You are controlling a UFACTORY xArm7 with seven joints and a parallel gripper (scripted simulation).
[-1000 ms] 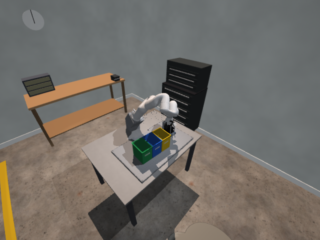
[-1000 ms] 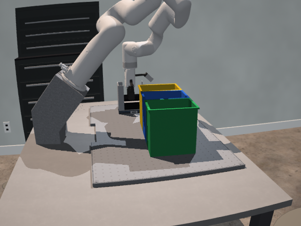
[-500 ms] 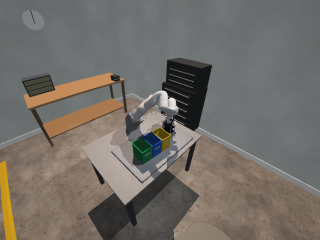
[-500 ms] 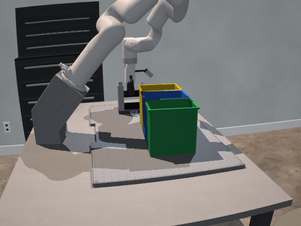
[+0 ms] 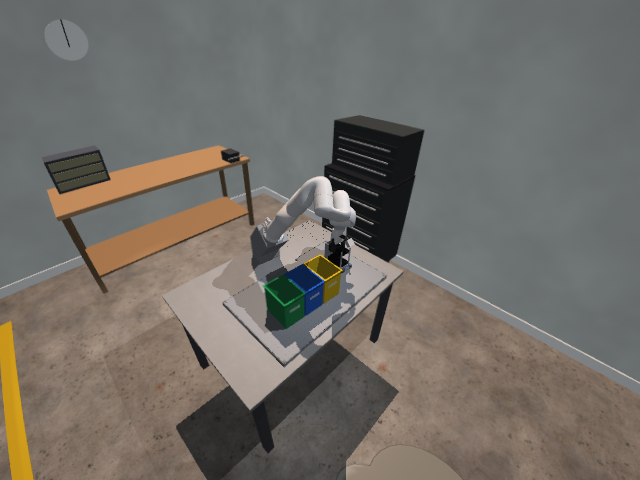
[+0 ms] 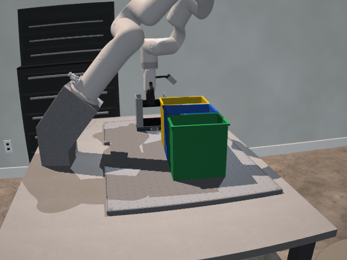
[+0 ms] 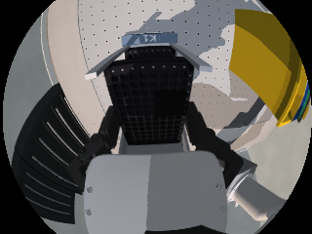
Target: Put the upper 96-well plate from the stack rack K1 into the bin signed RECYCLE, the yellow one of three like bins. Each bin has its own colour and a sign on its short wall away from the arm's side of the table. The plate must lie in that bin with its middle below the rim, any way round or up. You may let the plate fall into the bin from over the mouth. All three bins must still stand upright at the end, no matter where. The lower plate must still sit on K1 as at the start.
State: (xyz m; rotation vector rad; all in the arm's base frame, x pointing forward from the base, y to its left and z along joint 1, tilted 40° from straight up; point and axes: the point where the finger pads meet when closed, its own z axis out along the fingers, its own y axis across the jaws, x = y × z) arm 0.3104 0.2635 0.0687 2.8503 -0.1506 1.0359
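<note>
Right now my hand is 26 cm to the left of the yellow bin, 7 cm short of it and 4 cm above it. Round my hand: green bin (51 cm to the right, 4 cm below, 2 cm ahead); then blue bin (39 cm to the right, 4 cm below, 4 cm ahead).
</note>
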